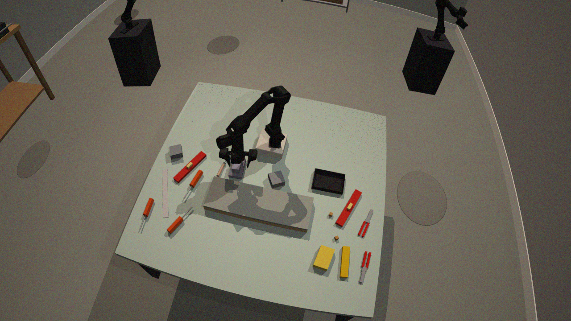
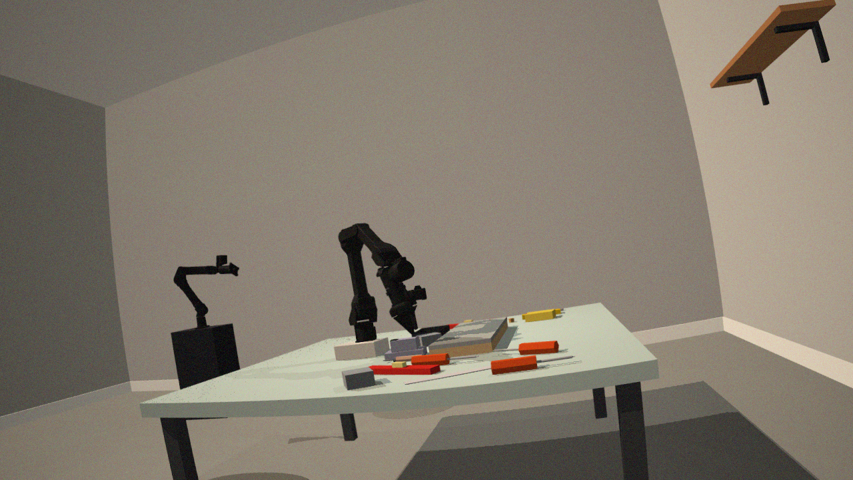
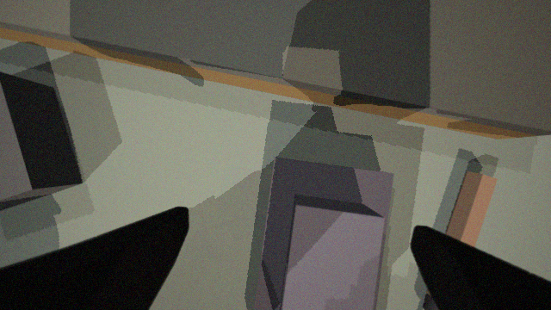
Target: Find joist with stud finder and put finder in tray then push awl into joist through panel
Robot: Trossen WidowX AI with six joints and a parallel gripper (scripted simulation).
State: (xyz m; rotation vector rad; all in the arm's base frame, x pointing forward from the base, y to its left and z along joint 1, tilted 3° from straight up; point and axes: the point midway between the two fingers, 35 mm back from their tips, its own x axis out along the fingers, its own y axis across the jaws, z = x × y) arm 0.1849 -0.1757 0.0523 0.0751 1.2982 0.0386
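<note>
Right now the grey stud finder is 50 mm behind my gripper tip, 30 mm below it and 10 mm to the right of it. From my gripper tip the other things lie so: dark tray 470 mm to the left, 60 mm below, 10 mm ahead; then white strip 390 mm to the right, 150 mm ahead, 70 mm below; then awl 90 mm to the right, 70 mm below, 50 mm behind.
</note>
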